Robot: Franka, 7 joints.
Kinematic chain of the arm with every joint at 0, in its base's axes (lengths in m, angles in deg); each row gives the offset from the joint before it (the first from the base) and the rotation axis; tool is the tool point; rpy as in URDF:
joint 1: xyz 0 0 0.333 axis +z
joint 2: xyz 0 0 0 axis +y
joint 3: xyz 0 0 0.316 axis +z
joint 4: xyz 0.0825 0 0 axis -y
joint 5: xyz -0.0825 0 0.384 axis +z
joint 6: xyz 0 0 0 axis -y
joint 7: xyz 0.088 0 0 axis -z
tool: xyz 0 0 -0.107 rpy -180 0 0
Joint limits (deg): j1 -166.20..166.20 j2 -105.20..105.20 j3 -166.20..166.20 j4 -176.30..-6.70 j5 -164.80..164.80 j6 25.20..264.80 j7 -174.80..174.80
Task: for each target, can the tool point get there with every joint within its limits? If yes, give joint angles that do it. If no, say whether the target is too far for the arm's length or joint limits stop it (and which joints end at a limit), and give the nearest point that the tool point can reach.
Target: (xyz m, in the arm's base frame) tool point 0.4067 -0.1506 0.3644
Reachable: yes | joints -135.39 2.50 131.90 -147.90 -109.63 67.80 5.32
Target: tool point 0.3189 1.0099 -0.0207
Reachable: no: too far | nearest point 0.2450 0.7759 0.0612 | short by 0.259 m
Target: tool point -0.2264 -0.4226 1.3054
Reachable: no: too far | nearest point -0.1791 -0.3344 1.1025 | short by 0.226 m
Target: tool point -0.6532 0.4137 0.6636
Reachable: yes | joints -51.66 -43.68 -138.84 -44.68 -52.06 138.18 109.97
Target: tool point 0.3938 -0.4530 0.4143
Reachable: yes | joints 81.27 -11.94 -131.96 -116.50 -88.32 155.83 138.99
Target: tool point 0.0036 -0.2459 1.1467
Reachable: yes | joints -40.09 -6.13 -32.06 -34.42 -90.98 129.63 -89.12
